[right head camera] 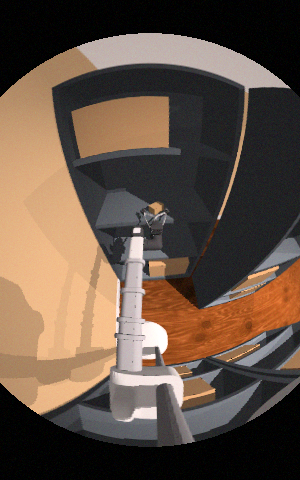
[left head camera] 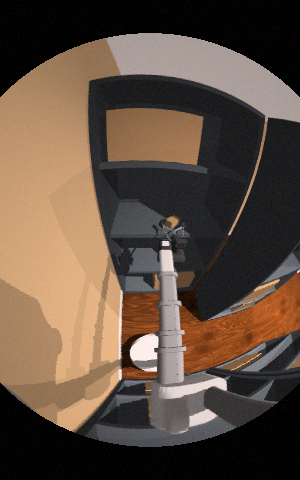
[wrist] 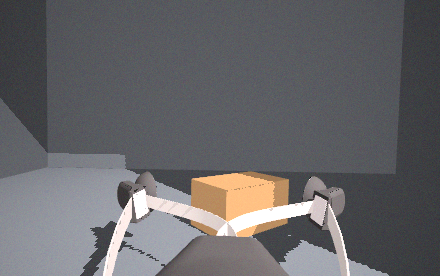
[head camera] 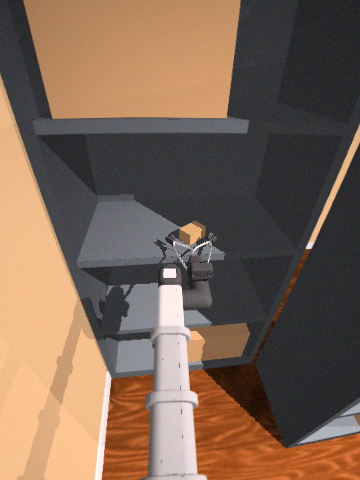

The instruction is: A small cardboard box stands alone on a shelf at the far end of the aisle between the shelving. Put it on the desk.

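Places are measured from the robot's base along level axes (x ahead, y left, z up), in millimetres.
Pixels of known places: gripper, between the fingertips: point(right head camera: 154, 208) point(left head camera: 171, 222) point(wrist: 229, 190) point(head camera: 190, 234); robot's base, origin of its link: point(right head camera: 147, 339) point(left head camera: 150, 351).
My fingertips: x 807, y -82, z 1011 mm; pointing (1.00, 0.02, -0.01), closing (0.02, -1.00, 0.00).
Observation:
For each thing: its top centre in the pictures, then the offset to it from my fingertips. Level surfaces: height alone.
- small cardboard box, centre of its top: point(wrist: 240, 179) point(head camera: 192, 227) point(right head camera: 155, 204) point(left head camera: 172, 218) dx +47, dy -11, dz +2 mm
- middle shelf board, height of its surface: dz -48 mm
- large cardboard box, centre of its top: point(left head camera: 153, 113) point(right head camera: 121, 103) dx +92, dy +161, dz +679 mm
The small cardboard box point(head camera: 190, 233) point(left head camera: 172, 221) point(right head camera: 156, 207) point(wrist: 250, 200) stands on a middle shelf board point(head camera: 115, 230) point(left head camera: 130, 217) point(right head camera: 112, 210) point(wrist: 50, 215) of the dark shelving unit. It is turned, with one vertical edge towards the wrist camera. My gripper point(head camera: 191, 239) point(left head camera: 171, 229) point(right head camera: 156, 213) point(wrist: 229, 190) is open and empty. Its fingertips are spread wider than the box, one to each side in the wrist view. Most of the box looks to be just ahead of the tips. Its lower front is partly hidden behind the finger strips. The desk does not show.
A large cardboard box point(head camera: 135, 60) point(left head camera: 155, 137) point(right head camera: 122, 127) stands on the shelf above. Boxes point(head camera: 222, 341) stand on the lowest shelf. A tan wall point(head camera: 35, 300) is close on the left, and a dark shelving side panel point(head camera: 310, 320) stands on the right.

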